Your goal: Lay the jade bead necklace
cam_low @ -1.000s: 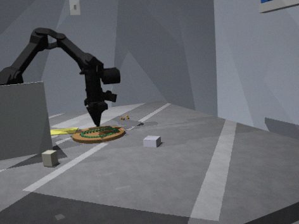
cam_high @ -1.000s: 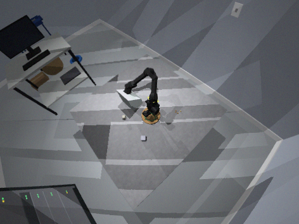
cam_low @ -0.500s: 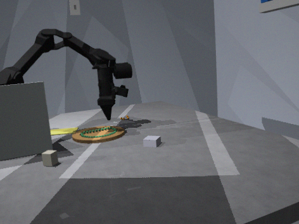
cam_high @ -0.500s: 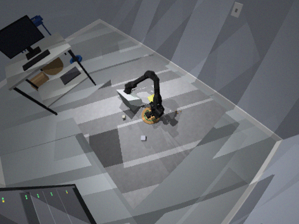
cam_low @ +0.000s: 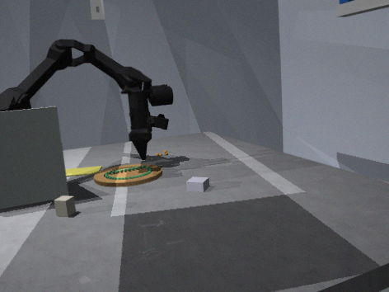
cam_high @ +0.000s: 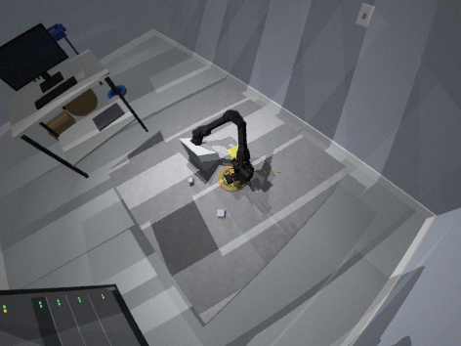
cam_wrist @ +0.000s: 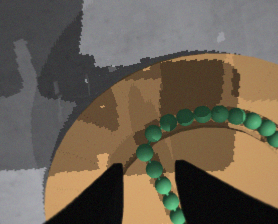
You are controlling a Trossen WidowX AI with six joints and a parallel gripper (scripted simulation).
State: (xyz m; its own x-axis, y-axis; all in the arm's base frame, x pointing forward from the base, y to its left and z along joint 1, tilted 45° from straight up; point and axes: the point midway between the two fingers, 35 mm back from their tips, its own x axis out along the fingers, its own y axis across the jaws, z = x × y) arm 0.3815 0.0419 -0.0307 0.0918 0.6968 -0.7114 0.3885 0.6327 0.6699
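My gripper tip is 16 cm past the yellow sheet, 15 cm to the right of it and 4 cm above it. The rest, counted from my gripper tip: grey cube 4 cm ahead, 25 cm to the right, 3 cm below; then beige cube 27 cm behind, 21 cm to the right, 2 cm below.
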